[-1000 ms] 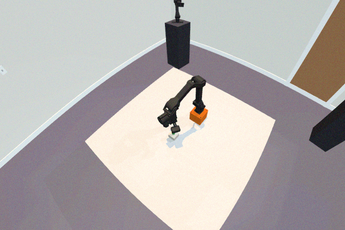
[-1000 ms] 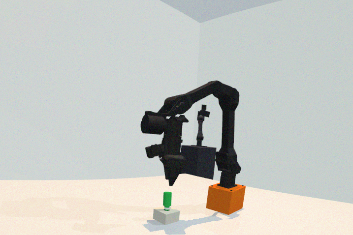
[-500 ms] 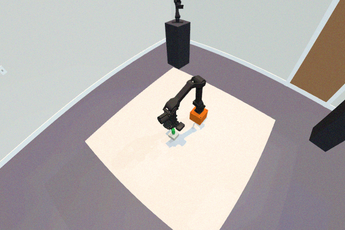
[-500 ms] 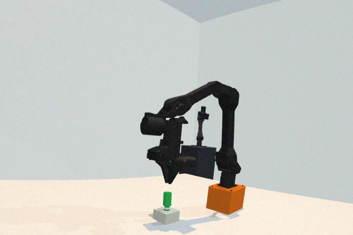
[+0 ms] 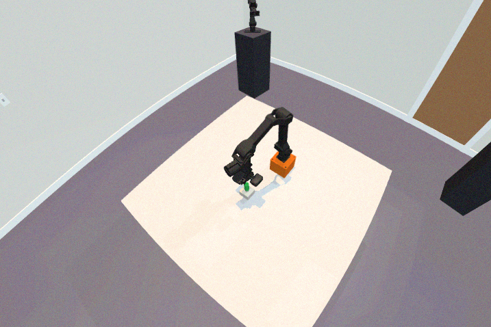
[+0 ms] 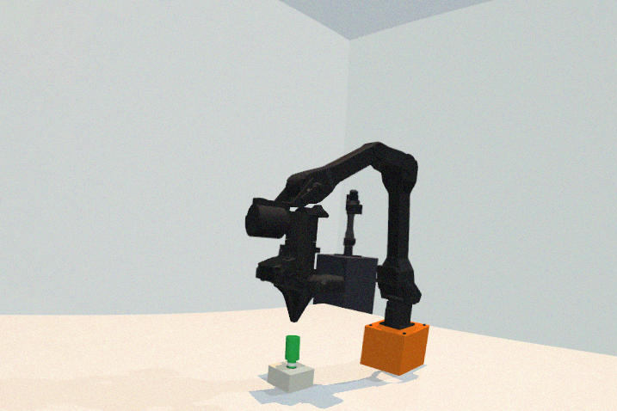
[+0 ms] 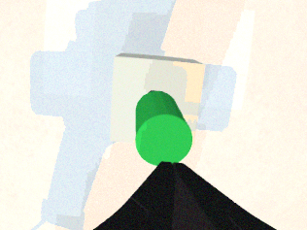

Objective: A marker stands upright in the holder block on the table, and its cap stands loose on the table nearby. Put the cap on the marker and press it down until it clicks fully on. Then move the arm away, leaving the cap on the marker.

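Now: the green cap 50 mm below my gripper tip. From my gripper tip the other things lie so: green marker 60 mm below; then holder block 110 mm below.
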